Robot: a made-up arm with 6 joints.
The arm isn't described. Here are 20 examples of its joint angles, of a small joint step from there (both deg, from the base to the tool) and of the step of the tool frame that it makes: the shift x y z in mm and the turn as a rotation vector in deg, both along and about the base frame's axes.
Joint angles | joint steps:
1: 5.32 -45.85 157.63 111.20 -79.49 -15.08 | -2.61 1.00 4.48 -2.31 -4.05 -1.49
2: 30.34 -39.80 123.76 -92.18 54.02 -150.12 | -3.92 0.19 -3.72 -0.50 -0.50 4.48
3: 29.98 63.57 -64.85 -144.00 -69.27 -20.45 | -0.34 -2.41 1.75 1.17 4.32 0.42
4: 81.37 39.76 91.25 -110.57 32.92 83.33 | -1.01 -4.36 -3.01 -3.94 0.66 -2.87
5: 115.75 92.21 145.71 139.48 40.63 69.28 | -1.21 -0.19 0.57 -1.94 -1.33 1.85
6: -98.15 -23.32 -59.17 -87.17 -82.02 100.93 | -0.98 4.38 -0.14 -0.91 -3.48 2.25
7: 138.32 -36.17 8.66 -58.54 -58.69 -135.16 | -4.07 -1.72 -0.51 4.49 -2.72 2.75
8: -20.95 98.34 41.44 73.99 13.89 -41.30 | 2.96 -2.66 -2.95 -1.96 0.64 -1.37
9: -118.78 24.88 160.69 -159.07 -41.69 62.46 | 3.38 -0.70 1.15 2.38 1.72 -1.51
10: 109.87 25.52 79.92 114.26 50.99 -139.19 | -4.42 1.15 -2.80 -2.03 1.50 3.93
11: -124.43 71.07 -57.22 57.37 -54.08 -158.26 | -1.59 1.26 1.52 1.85 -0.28 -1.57
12: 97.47 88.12 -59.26 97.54 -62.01 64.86 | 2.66 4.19 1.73 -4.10 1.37 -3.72
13: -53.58 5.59 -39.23 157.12 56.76 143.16 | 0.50 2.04 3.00 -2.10 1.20 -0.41
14: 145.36 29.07 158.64 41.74 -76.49 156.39 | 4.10 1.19 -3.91 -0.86 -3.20 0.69
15: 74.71 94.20 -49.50 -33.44 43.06 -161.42 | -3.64 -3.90 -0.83 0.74 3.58 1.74
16: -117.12 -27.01 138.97 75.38 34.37 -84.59 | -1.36 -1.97 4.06 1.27 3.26 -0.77
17: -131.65 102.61 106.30 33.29 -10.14 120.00 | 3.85 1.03 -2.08 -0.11 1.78 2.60
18: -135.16 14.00 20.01 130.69 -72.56 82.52 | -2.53 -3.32 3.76 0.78 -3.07 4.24
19: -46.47 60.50 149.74 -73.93 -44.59 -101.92 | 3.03 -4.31 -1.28 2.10 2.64 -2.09
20: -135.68 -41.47 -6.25 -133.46 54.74 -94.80 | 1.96 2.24 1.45 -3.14 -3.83 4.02
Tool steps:
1: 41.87 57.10 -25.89 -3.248 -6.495 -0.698
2: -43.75 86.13 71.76 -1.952 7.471 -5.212
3: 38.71 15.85 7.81 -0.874 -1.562 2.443
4: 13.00 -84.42 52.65 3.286 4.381 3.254
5: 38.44 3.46 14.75 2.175 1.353 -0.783
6: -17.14 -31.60 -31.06 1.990 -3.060 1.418
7: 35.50 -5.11 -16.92 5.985 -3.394 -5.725
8: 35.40 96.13 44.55 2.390 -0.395 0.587
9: -2.30 29.79 -21.11 -0.224 -0.692 2.338
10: 58.04 101.92 -46.20 -0.927 -2.713 -3.157
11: -22.76 3.48 -24.29 -0.898 0.803 -0.296
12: -21.09 -31.72 -31.57 1.288 -3.998 -1.836
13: 37.84 -26.57 10.70 1.285 -1.262 -1.000
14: -88.80 45.72 38.20 -5.000 -6.242 5.634
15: 53.55 37.55 32.58 5.080 -1.847 -0.071
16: 43.40 3.58 -127.20 -5.646 2.966 -4.696
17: 113.92 -105.50 -70.77 3.024 0.744 5.082
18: 50.21 128.60 125.08 -3.362 5.110 -7.776
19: -39.27 97.81 57.78 0.367 -3.811 2.490
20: -22.62 -49.27 18.98 1.834 1.362 6.446
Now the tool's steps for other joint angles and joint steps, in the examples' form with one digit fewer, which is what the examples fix.
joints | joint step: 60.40 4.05 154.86 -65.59 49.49 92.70 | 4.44 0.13 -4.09 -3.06 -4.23 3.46
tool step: 60.1 4.5 85.9 -8.27 1.89 2.32
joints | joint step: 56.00 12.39 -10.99 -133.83 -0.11 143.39 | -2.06 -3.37 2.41 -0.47 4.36 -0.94
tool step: 26.8 -70.4 111.0 2.39 -1.41 -5.51
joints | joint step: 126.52 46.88 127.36 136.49 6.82 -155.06 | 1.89 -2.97 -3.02 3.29 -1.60 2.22
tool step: 0.3 -46.8 37.1 1.05 0.77 -3.68
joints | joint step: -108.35 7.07 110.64 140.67 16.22 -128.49 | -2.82 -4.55 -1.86 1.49 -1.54 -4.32
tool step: 44.8 122.1 -12.8 -3.36 0.03 0.24
